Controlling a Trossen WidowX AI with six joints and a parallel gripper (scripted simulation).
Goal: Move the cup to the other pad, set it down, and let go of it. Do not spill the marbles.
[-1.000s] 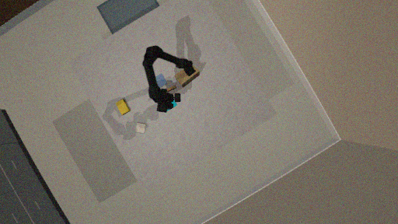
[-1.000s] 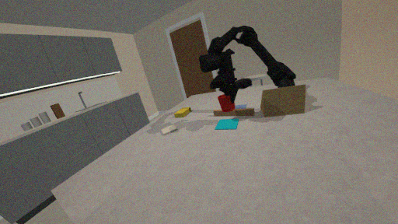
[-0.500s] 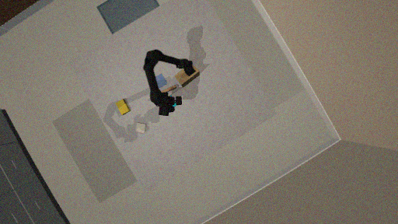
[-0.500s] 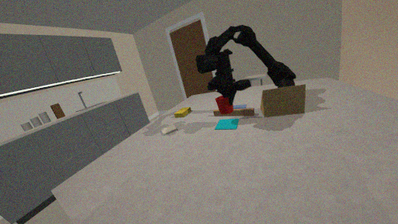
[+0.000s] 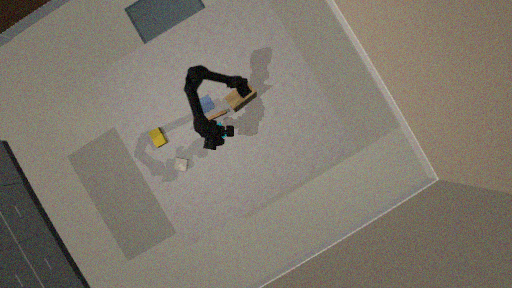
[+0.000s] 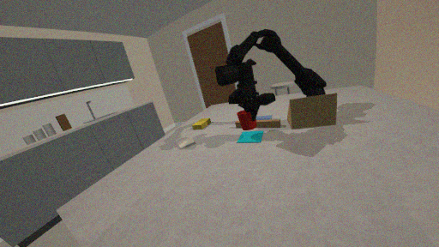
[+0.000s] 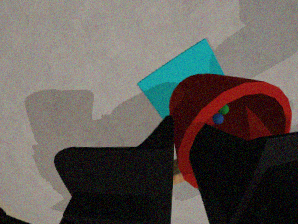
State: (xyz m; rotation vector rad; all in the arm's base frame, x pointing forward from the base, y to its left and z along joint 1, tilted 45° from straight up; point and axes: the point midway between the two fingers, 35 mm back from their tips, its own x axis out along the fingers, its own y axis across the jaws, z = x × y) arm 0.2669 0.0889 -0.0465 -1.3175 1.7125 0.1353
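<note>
Right now the blue marble is 30 mm ahead of my gripper tip, 40 mm to the right of it and 20 mm below it. Round my gripper tip: red cup 20 mm ahead, 20 mm to the right; cyan pad 20 mm ahead, 20 mm to the right, 90 mm below; wooden bar 120 mm to the right, 70 mm below.
</note>
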